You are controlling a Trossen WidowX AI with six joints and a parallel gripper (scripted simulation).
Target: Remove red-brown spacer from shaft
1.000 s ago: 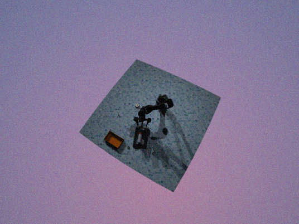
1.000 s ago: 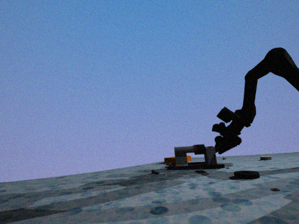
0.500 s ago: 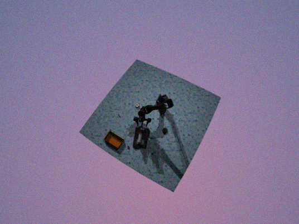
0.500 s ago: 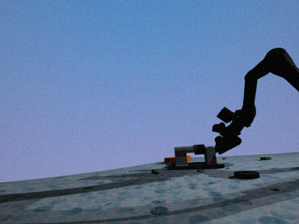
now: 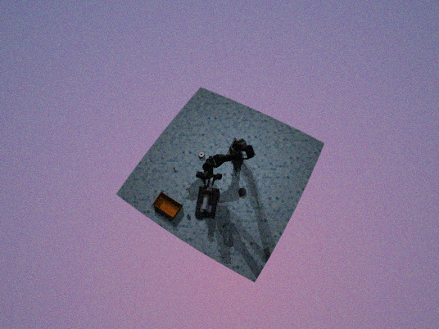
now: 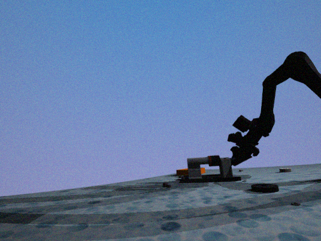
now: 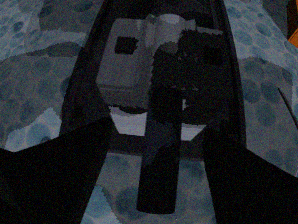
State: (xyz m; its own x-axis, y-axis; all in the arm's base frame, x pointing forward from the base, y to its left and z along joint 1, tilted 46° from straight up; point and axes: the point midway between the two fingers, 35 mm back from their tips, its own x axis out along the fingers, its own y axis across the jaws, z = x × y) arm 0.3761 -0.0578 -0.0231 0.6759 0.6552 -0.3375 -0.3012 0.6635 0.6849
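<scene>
The dark shaft is 40 mm ahead of my gripper tip, 30 mm above it and 10 mm to the left of it. Also, from my gripper tip: thin dark rod (140 mm to the right, 80 mm ahead, 50 mm below); dark disc (240 mm to the left, 80 mm behind, 50 mm below); orange tray (260 mm ahead, 230 mm to the right, 40 mm below).
</scene>
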